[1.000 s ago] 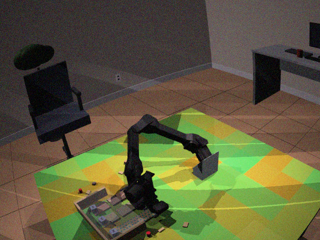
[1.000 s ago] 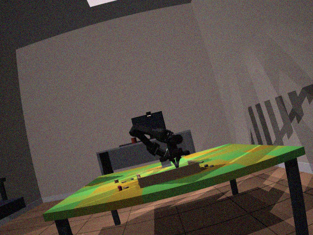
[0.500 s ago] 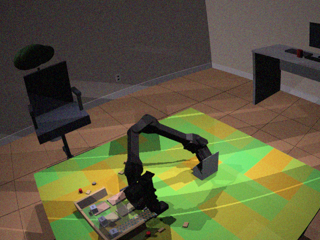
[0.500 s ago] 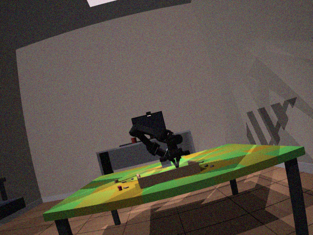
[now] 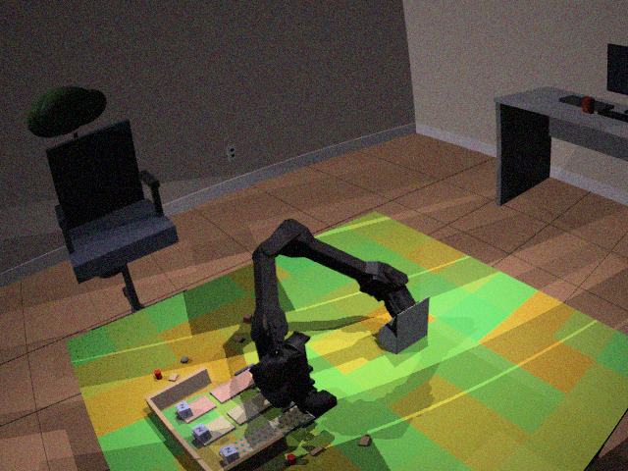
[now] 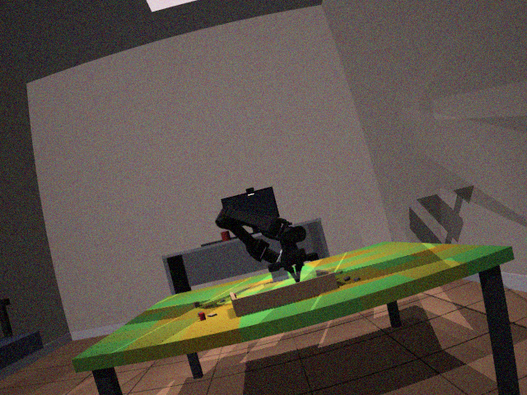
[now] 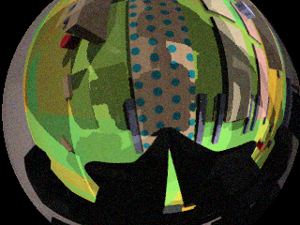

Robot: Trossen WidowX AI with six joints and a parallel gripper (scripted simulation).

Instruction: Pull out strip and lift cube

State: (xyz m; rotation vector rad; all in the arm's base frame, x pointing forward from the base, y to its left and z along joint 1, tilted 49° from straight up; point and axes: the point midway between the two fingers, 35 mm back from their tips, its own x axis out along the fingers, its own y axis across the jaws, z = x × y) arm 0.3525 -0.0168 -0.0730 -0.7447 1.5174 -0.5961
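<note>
My gripper tip is now 10 cm short of the dotted strip and 1 cm to the right of it.
</note>
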